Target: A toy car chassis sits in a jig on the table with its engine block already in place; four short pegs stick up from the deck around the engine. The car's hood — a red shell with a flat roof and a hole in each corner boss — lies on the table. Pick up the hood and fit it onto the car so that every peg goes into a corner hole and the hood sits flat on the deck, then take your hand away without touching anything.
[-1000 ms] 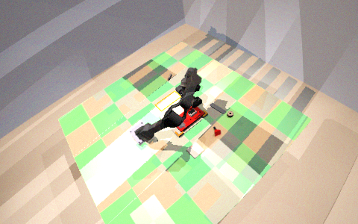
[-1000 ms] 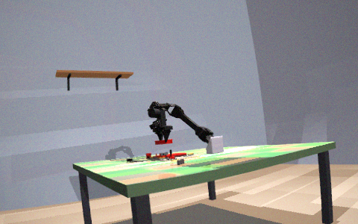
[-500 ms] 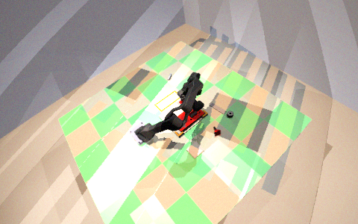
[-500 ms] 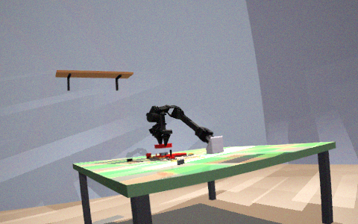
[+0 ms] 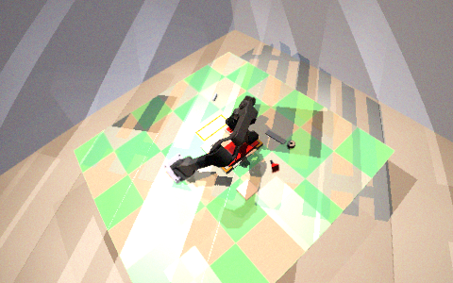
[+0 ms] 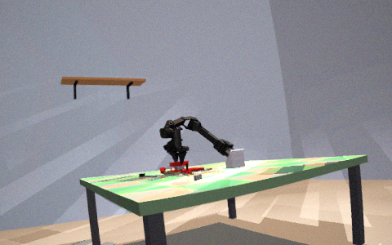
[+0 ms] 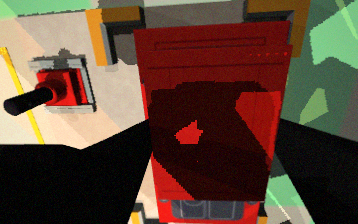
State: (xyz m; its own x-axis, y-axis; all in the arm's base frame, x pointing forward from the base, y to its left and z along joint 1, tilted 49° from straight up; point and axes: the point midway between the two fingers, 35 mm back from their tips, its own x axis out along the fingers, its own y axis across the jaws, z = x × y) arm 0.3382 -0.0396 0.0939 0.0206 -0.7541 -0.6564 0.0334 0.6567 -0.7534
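Now: gripper tip 30 mm above the pale engine block. The rest, counted from my gripper tip: grey bar (150 mm ahead, 80 mm to the right, 60 mm below); then ring (180 mm to the right, 170 mm ahead, 50 mm below); then red hood (right at my gripper tip).
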